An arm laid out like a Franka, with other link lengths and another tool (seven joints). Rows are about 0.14 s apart.
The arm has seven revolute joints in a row. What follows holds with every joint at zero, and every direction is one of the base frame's.
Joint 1 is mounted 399.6 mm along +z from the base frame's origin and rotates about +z.
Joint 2 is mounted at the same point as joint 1 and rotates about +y.
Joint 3 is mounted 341.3 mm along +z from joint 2 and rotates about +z.
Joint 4 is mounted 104 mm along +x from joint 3 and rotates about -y.
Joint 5 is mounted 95.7 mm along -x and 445.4 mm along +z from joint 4 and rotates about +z.
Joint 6 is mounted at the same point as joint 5 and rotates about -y.
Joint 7 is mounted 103 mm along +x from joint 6 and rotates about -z.
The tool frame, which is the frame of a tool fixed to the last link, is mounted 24 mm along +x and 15 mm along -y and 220.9 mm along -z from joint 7; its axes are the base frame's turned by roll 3.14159, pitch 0.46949 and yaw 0.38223 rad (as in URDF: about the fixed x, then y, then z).
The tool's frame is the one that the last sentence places.
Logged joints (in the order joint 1, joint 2, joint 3, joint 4, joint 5, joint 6, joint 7), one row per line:
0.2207 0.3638 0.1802 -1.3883 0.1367 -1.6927 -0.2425
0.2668 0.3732 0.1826 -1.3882 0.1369 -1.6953 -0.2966
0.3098 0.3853 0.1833 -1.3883 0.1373 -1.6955 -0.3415
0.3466 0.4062 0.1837 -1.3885 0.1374 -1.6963 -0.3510
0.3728 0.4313 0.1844 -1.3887 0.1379 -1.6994 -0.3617
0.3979 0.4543 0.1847 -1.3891 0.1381 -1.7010 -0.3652
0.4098 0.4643 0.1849 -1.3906 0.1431 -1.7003 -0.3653
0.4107 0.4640 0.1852 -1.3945 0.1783 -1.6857 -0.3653
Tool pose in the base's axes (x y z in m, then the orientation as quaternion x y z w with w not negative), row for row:
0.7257 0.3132 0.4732 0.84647 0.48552 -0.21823 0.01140
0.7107 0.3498 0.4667 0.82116 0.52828 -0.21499 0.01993
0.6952 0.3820 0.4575 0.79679 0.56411 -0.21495 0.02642
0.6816 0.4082 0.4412 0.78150 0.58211 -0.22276 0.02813
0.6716 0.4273 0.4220 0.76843 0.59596 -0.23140 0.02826
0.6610 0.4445 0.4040 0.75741 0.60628 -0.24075 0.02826
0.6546 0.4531 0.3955 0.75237 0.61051 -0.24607 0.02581
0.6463 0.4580 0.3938 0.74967 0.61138 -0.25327 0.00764
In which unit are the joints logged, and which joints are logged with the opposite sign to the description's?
The joints are logged in radians. Opposite sign: joint 6.
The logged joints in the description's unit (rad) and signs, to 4 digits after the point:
0.2207 0.3638 0.1802 -1.3883 0.1367 1.6927 -0.2425
0.2668 0.3732 0.1826 -1.3882 0.1369 1.6953 -0.2966
0.3098 0.3853 0.1833 -1.3883 0.1373 1.6955 -0.3415
0.3466 0.4062 0.1837 -1.3885 0.1374 1.6963 -0.3510
0.3728 0.4313 0.1844 -1.3887 0.1379 1.6994 -0.3617
0.3979 0.4543 0.1847 -1.3891 0.1381 1.7010 -0.3652
0.4098 0.4643 0.1849 -1.3906 0.1431 1.7003 -0.3653
0.4107 0.4640 0.1852 -1.3945 0.1783 1.6857 -0.3653

